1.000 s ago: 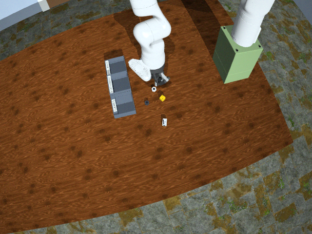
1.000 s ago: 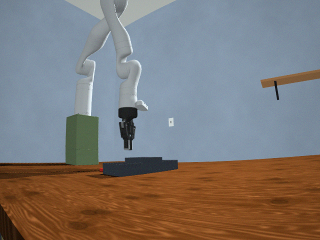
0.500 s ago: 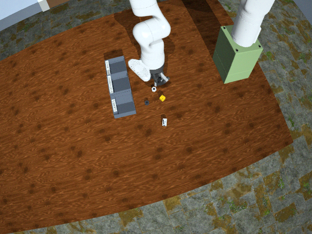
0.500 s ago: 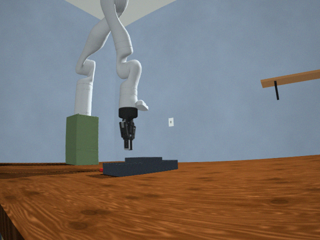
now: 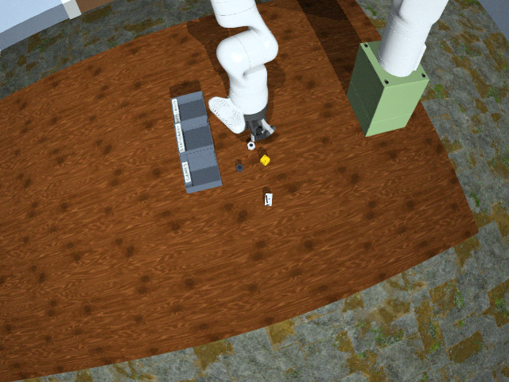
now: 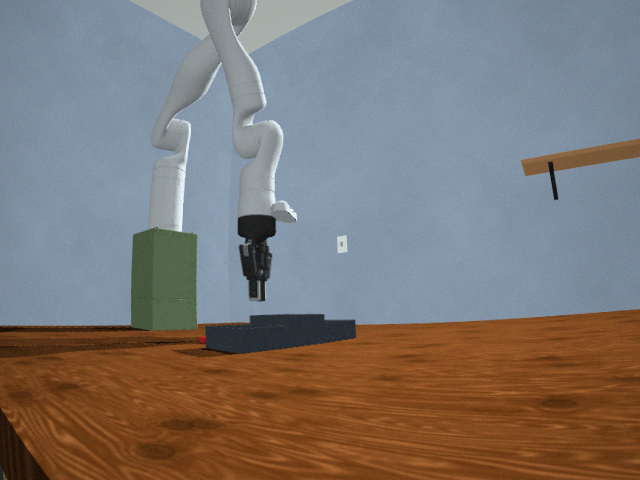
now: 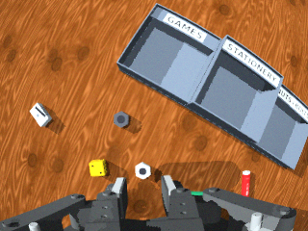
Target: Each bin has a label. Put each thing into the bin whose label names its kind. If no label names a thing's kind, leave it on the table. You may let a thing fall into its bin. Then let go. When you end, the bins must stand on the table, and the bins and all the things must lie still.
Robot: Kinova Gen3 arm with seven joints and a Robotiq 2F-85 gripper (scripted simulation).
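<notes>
Now: the metal nut 8 cm below my hand. The rest, counted from my hand: dark nut: 8 cm below, 5 cm to the left, 4 cm ahead; green marker: 8 cm to the right, 8 cm below; yellow die: 8 cm below, 5 cm to the left, 2 cm behind.
</notes>
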